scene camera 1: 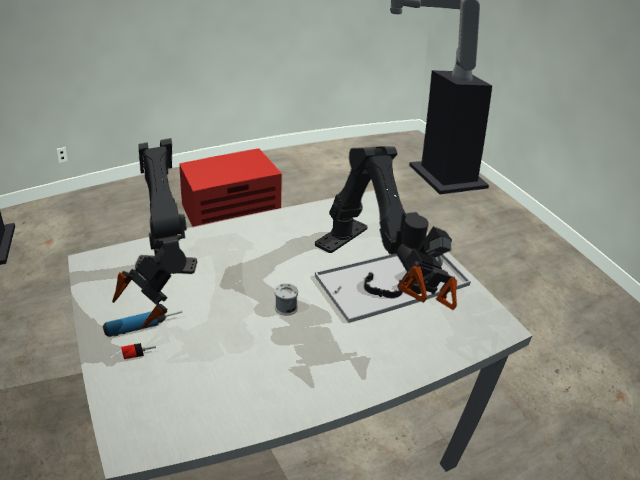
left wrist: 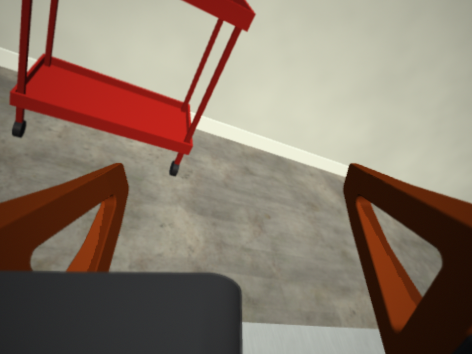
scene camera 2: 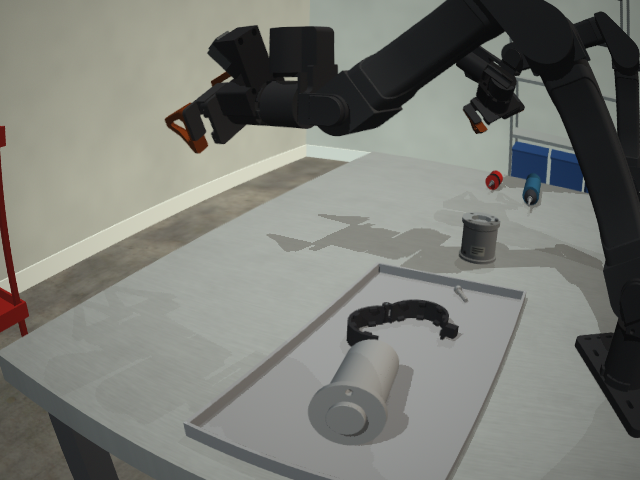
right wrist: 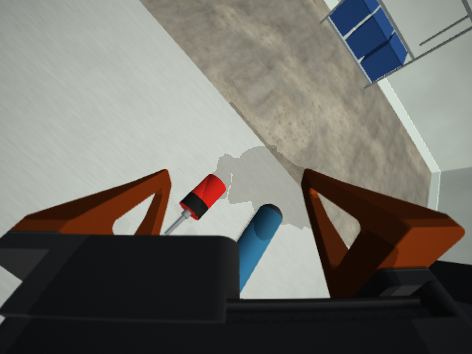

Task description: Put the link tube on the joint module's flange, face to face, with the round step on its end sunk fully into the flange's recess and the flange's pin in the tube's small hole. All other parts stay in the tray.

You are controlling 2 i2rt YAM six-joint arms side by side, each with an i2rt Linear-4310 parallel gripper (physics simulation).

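Frame: origin at the left arm's base, x ahead, y left, z up, level; metres.
Where they show: left gripper, fingertip midpoint: (scene camera 1: 440, 304) (left wrist: 236, 175) (scene camera 2: 189, 102); right gripper, fingertip midpoint: (scene camera 1: 127, 315) (scene camera 2: 490, 123) (right wrist: 236, 176); left arm's base at its link origin: (scene camera 1: 341, 236) (scene camera 2: 622, 382).
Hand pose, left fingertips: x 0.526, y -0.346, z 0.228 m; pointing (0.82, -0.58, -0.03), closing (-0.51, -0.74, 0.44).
Note:
Each offset is from my left fingertips to the top centre of the thing. "pt": to the spot under its first point.
The joint module {0.419 m back, 0.036 m right, 0.163 m down} (scene camera 1: 286, 299) (scene camera 2: 479, 238) stands upright on the table, its flange with a round recess facing up. The light grey link tube {0.220 m back, 0.361 m left, 0.160 m down} (scene camera 2: 368, 367) lies on its side in the tray {pt 0.330 m back, 0.065 m left, 0.225 m down} (scene camera 1: 334, 304) (scene camera 2: 448, 278); its stepped end with the small hole faces the camera in scene camera 2, and the arm hides it in scene camera 1. My left gripper (scene camera 1: 438, 300) (left wrist: 236, 175) is open and empty, high above the tray's end. My right gripper (scene camera 1: 138, 305) (right wrist: 236, 176) is open and empty, above the blue tool at the left in scene camera 1. The flange's pin is too small to tell.
A curved black cable chain {0.274 m back, 0.216 m left, 0.201 m down} (scene camera 1: 381, 289) (scene camera 2: 395, 312) and a small screw {0.360 m back, 0.116 m left, 0.213 m down} (scene camera 1: 337, 289) (scene camera 2: 461, 293) lie in the tray. A blue screwdriver {pt 0.640 m back, 0.414 m right, 0.192 m down} (scene camera 1: 131, 323) (scene camera 2: 531, 189) (right wrist: 261, 242) and a short red one {0.560 m back, 0.450 m right, 0.193 m down} (scene camera 1: 132, 350) (scene camera 2: 494, 179) (right wrist: 203, 196) lie on the table.

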